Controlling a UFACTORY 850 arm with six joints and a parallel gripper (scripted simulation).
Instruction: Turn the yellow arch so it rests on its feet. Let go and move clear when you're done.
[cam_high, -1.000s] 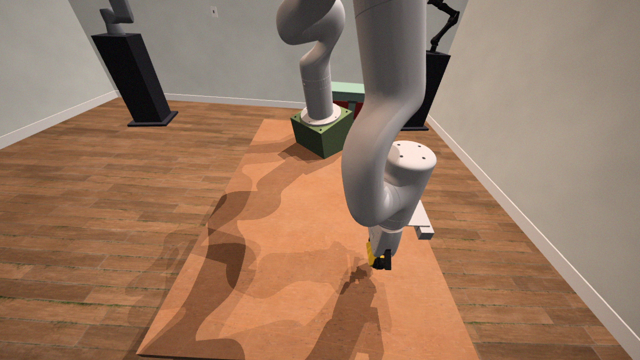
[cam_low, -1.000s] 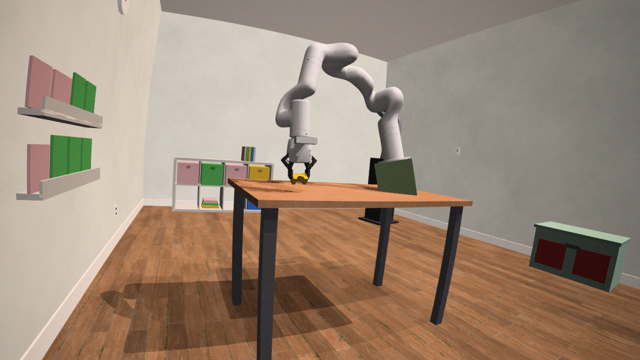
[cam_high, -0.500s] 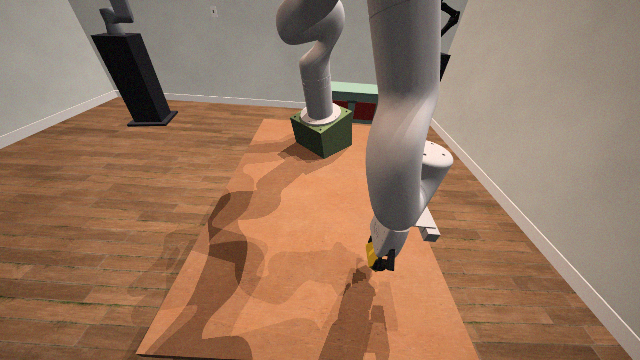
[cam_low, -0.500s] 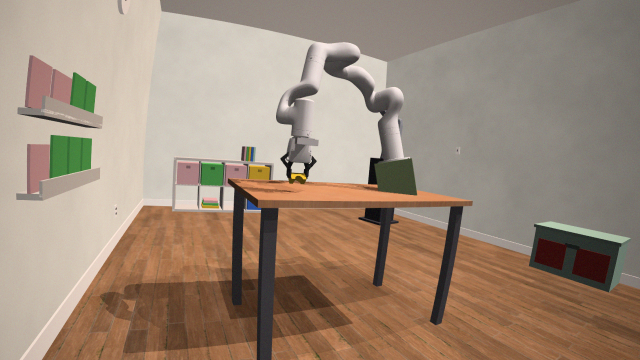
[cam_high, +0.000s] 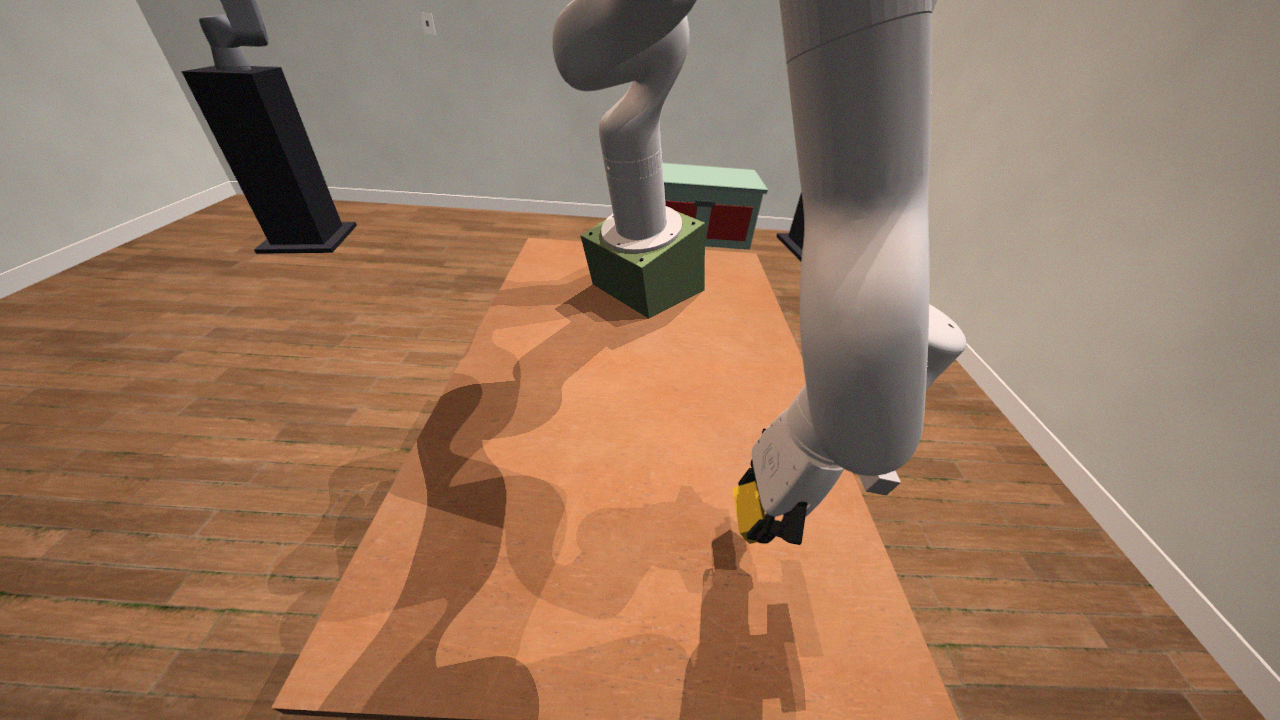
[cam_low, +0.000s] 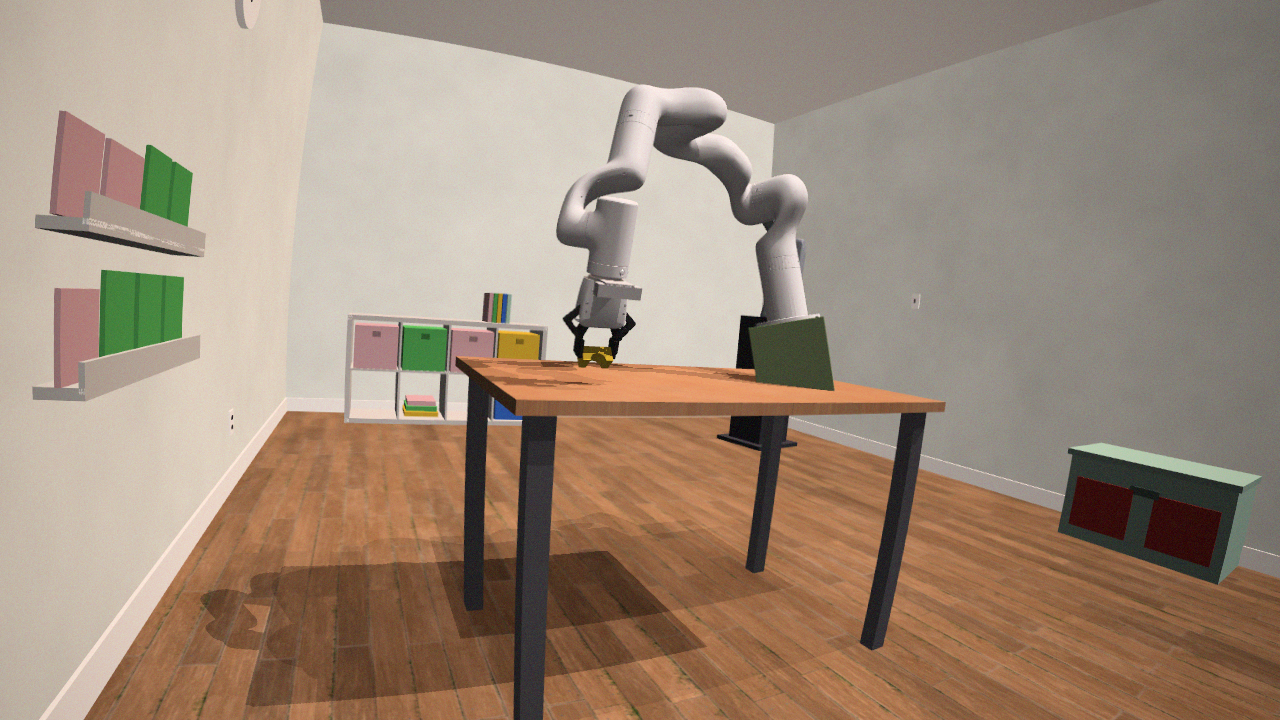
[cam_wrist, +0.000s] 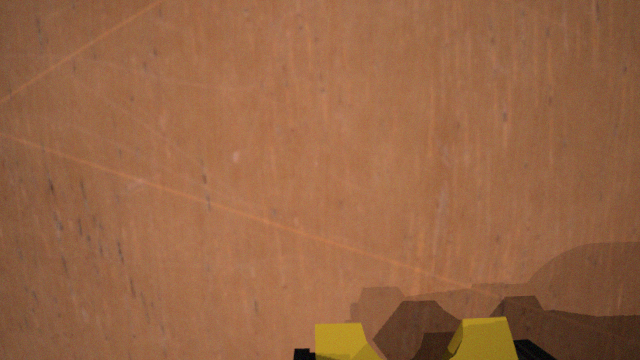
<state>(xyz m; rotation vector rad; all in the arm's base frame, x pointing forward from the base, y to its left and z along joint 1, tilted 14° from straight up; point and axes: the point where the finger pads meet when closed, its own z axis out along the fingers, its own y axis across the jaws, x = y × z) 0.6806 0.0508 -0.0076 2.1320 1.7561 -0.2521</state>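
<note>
My gripper is now 20 mm above the yellow arch.
</note>
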